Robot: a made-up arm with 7 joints. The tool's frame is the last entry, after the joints.
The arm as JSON. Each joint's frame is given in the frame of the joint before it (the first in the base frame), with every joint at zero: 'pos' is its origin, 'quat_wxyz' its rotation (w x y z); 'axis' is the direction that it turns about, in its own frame. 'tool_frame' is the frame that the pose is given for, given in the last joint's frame.
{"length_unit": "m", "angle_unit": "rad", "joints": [
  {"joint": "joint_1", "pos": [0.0, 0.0, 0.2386], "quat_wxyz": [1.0, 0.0, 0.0, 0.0], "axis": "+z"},
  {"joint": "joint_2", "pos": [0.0, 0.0, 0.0], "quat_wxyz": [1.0, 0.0, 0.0, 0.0], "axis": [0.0, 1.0, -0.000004]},
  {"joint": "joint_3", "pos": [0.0, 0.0, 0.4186], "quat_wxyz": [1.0, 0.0, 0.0, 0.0], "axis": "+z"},
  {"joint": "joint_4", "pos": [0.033, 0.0, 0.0], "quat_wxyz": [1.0, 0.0, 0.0, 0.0], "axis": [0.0, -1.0, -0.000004]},
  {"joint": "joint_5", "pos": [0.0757, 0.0, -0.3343], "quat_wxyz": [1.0, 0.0, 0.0, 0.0], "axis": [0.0, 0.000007, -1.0]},
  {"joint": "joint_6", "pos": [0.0, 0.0, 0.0], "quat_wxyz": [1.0, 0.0, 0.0, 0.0], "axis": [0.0, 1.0, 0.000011]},
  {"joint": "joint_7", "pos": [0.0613, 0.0, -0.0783], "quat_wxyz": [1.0, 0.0, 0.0, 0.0], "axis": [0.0, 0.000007, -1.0]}
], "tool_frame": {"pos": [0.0, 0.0, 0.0], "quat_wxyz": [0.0, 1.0, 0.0, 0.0]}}
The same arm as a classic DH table. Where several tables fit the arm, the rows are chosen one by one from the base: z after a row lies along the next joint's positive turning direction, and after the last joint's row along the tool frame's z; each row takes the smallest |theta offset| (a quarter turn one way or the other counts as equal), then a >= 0, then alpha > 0; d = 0 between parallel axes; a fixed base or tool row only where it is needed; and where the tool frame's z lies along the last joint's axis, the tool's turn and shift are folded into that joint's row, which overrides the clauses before.
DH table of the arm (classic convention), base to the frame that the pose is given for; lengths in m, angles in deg. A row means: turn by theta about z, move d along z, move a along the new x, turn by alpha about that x. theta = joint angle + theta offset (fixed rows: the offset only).
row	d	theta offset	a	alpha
joint_1	0.2386	0	0	-90
joint_2	0	0	0	90
joint_3	0.4186	0	0.033	90
joint_4	0	0	0.0757	90
joint_5	0.3343	0	0	90
joint_6	0	0	0.0613	-90
joint_7	0.0783	0	0	0

